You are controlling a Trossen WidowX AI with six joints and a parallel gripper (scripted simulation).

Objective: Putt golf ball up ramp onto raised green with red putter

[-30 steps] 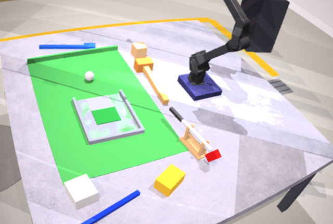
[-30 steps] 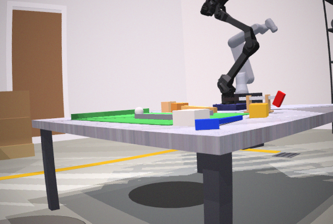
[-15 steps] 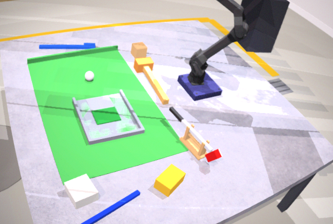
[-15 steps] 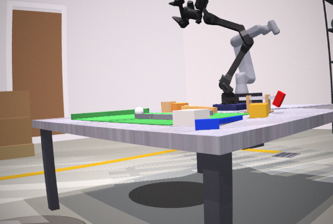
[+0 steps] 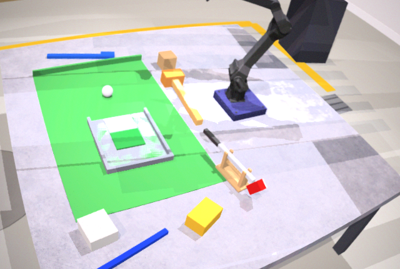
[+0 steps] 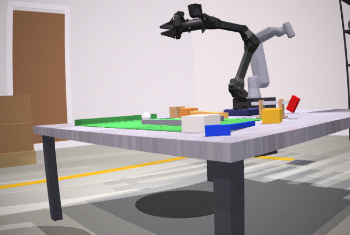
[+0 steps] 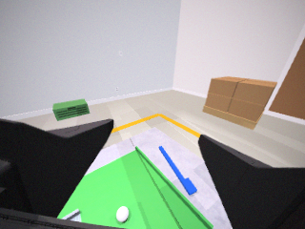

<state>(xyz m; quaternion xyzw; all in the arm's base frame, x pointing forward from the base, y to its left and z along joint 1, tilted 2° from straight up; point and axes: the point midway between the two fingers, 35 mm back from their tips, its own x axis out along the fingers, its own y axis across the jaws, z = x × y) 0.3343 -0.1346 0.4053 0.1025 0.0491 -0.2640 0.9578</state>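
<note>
The tan block lies 41 cm below my gripper tip, 16 cm behind it and 14 cm to the right of it. The rest, counted from my gripper tip: red putter 49 cm to the left, 38 cm below, 20 cm behind; white golf ball 41 cm below, 12 cm ahead, 5 cm to the left; wooden putter stand 51 cm to the left, 40 cm below, 21 cm behind.
</note>
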